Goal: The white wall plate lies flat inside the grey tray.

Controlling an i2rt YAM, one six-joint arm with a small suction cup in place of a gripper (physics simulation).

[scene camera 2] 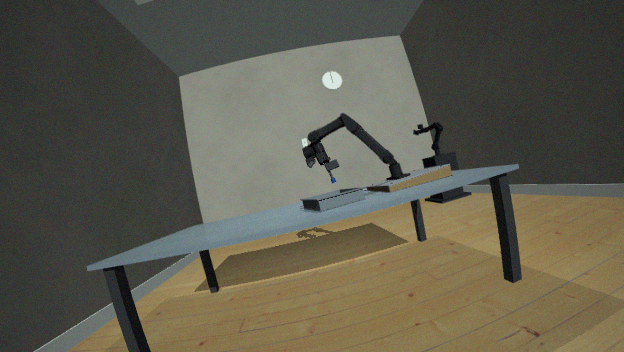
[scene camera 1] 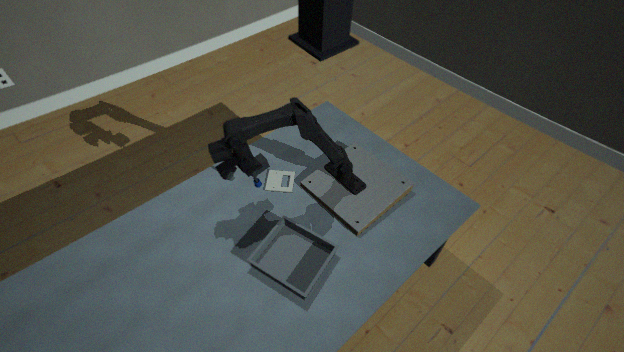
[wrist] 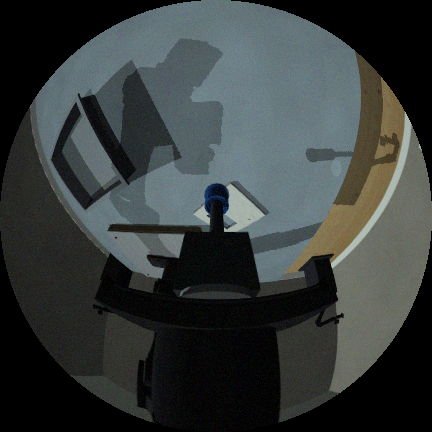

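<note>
The white wall plate [scene camera 1: 272, 181] [wrist: 246, 202] lies flat on the blue-grey table, outside the tray, beside the wooden base board. It has a rectangular opening. In the wrist view the cup covers part of it; it cannot be made out in scene camera 2. The grey tray [scene camera 1: 287, 250] [scene camera 2: 340, 200] [wrist: 107, 140] stands upright on the table with bare floor inside. My blue suction cup [scene camera 1: 257, 183] [scene camera 2: 333, 180] [wrist: 217, 193] is open, with nothing on it. It hangs above the table, and in scene camera 1 it appears just left of the plate.
My arm stands on a pale wooden board [scene camera 1: 382, 185] [scene camera 2: 421, 178] [wrist: 156, 229] that lies near the plate and the tray. The table [scene camera 1: 150, 280] [scene camera 2: 200, 237] has its long edge behind the plate. Another arm [scene camera 2: 438, 134] stands on a dark pedestal [scene camera 1: 325, 25] beyond the table.
</note>
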